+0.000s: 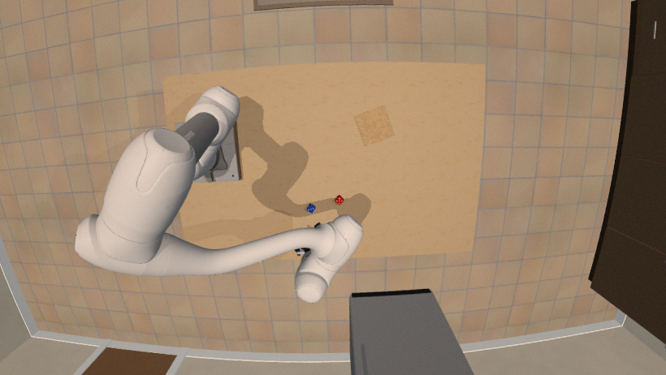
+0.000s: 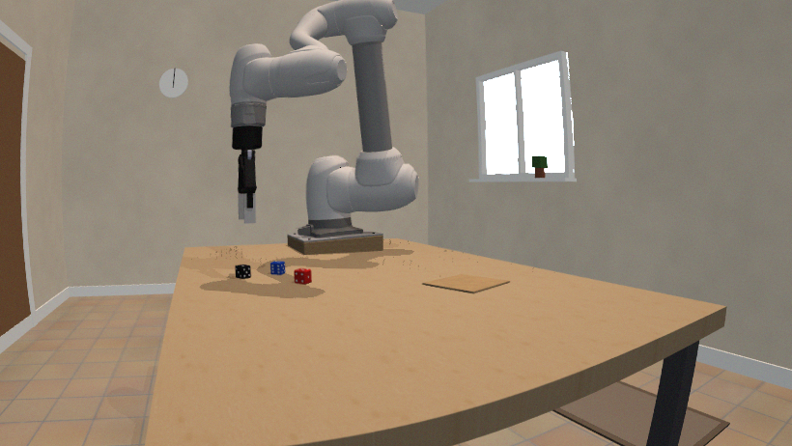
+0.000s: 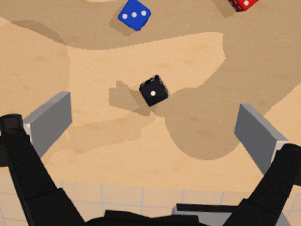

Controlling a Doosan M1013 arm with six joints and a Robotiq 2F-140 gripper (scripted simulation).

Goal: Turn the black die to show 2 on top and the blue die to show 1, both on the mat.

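Right now my hand is 130 mm above the blue die, 80 mm to the right of it and 20 mm past it. From my hand the other things lie so: red die: 130 mm below, 110 mm ahead, 100 mm to the left; black die: 130 mm below, 10 mm to the right; cork mat: 400 mm to the left, 320 mm ahead, 140 mm below.
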